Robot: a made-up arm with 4 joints. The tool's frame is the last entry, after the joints.
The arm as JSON. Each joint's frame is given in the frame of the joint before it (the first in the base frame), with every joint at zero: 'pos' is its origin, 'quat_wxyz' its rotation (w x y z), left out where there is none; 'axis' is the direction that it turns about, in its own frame. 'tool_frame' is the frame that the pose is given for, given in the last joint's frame.
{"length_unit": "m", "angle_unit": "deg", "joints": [
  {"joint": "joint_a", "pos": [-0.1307, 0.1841, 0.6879], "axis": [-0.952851, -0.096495, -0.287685]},
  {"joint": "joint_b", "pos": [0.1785, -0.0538, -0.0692], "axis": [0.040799, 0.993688, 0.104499]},
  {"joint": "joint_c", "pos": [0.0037, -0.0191, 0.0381], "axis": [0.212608, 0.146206, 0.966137]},
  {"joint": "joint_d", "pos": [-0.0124, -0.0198, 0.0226], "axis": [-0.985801, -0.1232, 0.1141]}
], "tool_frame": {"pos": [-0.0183, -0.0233, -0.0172], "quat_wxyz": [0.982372, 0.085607, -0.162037, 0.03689]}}
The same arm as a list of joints. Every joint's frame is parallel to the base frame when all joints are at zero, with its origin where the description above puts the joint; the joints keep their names.
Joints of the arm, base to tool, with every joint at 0 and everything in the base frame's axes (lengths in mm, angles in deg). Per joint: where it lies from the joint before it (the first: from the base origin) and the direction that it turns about. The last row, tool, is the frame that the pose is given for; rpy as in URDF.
joint_a: offset -130.7 184.1 687.9 axis -0.952851 -0.096495 -0.287685
joint_b: offset 178.5 -53.8 -69.2 axis 0.040799 0.993688 0.104499
joint_c: offset 3.7 -19.1 38.1 axis 0.212608 0.146206 0.966137
joint_d: offset -12.4 -19.8 22.6 axis -0.985801 -0.1232 0.1141
tool: offset -18.3 -23.3 -17.2 rpy 9.51 -18.95 2.71

